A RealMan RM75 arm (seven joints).
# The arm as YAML. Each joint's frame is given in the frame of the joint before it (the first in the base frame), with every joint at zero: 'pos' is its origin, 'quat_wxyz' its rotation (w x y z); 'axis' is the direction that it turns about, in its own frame. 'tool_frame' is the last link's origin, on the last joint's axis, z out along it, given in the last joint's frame.
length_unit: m
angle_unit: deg
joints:
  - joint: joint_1
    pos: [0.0, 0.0, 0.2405]
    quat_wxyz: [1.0, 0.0, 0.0, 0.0]
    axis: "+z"
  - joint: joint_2
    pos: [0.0, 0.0, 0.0]
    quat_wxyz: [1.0, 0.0, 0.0, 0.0]
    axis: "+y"
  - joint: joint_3
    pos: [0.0, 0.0, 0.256]
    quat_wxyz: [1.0, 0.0, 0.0, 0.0]
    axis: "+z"
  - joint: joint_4
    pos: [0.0, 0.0, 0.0]
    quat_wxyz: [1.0, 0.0, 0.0, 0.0]
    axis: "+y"
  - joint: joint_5
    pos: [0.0, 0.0, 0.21]
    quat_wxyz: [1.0, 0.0, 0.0, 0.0]
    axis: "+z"
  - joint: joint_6
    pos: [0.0, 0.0, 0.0]
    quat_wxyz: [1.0, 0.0, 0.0, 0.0]
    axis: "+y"
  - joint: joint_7
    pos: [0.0, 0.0, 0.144]
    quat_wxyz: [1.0, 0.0, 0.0, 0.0]
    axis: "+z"
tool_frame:
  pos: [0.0, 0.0, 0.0]
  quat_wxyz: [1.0, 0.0, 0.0, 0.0]
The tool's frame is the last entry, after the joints.
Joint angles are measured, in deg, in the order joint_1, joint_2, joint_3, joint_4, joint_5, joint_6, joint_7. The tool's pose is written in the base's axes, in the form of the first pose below.
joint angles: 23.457 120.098 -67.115 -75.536 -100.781 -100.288 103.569
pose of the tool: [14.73 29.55 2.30 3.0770 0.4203 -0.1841]
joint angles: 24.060 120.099 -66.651 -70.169 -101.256 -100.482 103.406
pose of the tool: [15.97 29.60 1.36 3.0207 0.4195 -0.2726]
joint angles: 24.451 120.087 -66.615 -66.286 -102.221 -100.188 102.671
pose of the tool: [16.98 29.58 0.51 2.9902 0.4057 -0.3249]
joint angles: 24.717 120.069 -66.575 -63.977 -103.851 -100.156 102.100
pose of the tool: [17.79 29.47 -0.10 2.9748 0.3784 -0.3525]
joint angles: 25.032 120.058 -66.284 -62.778 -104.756 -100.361 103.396
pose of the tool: [18.16 29.43 -0.33 2.9559 0.3602 -0.3937]
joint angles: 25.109 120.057 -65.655 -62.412 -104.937 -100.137 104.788
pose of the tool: [18.32 29.58 -0.24 2.9540 0.3602 -0.4277]
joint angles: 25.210 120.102 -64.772 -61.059 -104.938 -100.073 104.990
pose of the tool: [18.67 29.64 -0.29 2.9467 0.3686 -0.4585]
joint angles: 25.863 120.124 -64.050 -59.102 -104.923 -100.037 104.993
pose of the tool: [18.85 29.78 -0.50 2.9313 0.3745 -0.4859]
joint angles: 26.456 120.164 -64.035 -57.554 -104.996 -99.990 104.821
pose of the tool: [18.91 29.81 -0.84 2.9152 0.3717 -0.5002]
